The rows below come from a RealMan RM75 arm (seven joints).
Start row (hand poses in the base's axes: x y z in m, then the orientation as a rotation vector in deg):
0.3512 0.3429 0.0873 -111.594 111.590 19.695
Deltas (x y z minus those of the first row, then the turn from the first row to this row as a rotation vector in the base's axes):
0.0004 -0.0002 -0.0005 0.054 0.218 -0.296
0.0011 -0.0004 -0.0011 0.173 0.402 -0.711
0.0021 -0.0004 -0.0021 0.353 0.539 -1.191
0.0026 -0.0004 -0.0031 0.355 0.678 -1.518
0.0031 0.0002 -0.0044 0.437 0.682 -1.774
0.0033 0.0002 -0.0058 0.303 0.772 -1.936
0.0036 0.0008 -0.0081 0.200 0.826 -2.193
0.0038 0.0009 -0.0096 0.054 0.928 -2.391
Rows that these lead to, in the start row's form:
0.3516 0.3427 0.0868 -111.295 111.965 19.891
0.3523 0.3425 0.0862 -110.823 112.391 20.079
0.3533 0.3425 0.0852 -110.235 112.812 20.255
0.3538 0.3425 0.0842 -109.917 113.191 20.313
0.3543 0.3431 0.0829 -109.598 113.378 20.322
0.3545 0.3431 0.0815 -109.527 113.652 20.250
0.3548 0.3437 0.0792 -109.330 113.971 20.143
0.3550 0.3438 0.0777 -109.229 114.292 20.063

